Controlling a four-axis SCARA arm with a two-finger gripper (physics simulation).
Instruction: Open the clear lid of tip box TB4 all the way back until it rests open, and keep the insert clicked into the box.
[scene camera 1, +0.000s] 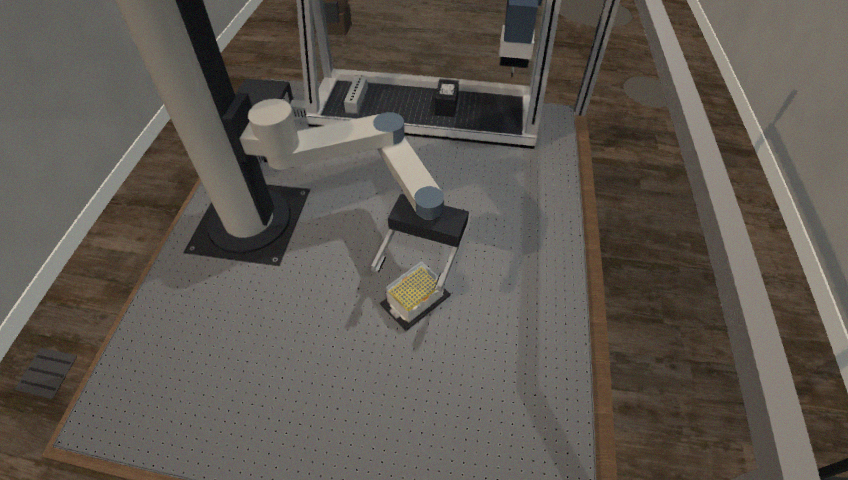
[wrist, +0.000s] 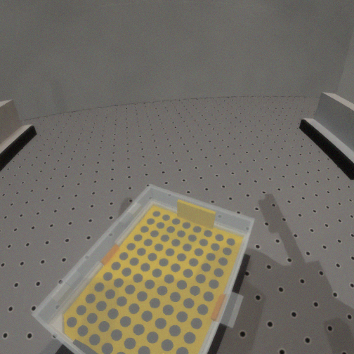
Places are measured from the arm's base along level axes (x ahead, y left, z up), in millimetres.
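Pixels of known places: gripper, fingertip midpoint: (scene camera 1: 405, 278); arm's base, link origin: (scene camera 1: 250, 222).
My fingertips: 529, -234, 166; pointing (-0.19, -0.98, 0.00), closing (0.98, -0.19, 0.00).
For each thing: its top centre in the pictures, then the offset to it from my fingertips, as dx, dy, dz. "*": a spot on its surface instead. Level surfaces: height alone.
- Tip box TB4, top centre: (scene camera 1: 415, 284) +15, +36, -76
- black base, surface spot: (scene camera 1: 408, 325) * +10, -45, -146
- yellow insert, top centre: (scene camera 1: 415, 284) +15, +36, -79
- grey perforated table, surface height: dz -154
- dark tray, surface height: dz -105
- white block, surface spot: (scene camera 1: 355, 95) * -315, +761, -60
- black box, surface spot: (scene camera 1: 446, 104) * +6, +749, -55
Tip box TB4 (scene camera 1: 418, 308) stands upright on a black base (scene camera 1: 408, 325) (wrist: 245, 265), turned at an angle. Its clear lid (scene camera 1: 421, 267) (wrist: 162, 193) is down over the yellow insert (scene camera 1: 410, 286) (wrist: 159, 280), which is full of round holes. The insert sits level inside, with an orange clip (wrist: 111, 254) on the left side, another orange clip (wrist: 218, 307) on the right and a yellow tab (wrist: 196, 213) at the far end. My gripper (scene camera 1: 408, 276) (wrist: 165, 105) is wide open and empty. In the scene view one finger overlaps the box's right edge; contact cannot be told. The near end is cut off in the wrist view.
The box stands on a grey perforated table (scene camera 1: 285, 368) (wrist: 125, 155) with a wooden edge (scene camera 1: 598, 309). The arm's column (scene camera 1: 196, 118) rises at the left. A framed station at the back holds a dark tray (scene camera 1: 410, 107), a white block (scene camera 1: 355, 95) and a black box (scene camera 1: 446, 104).
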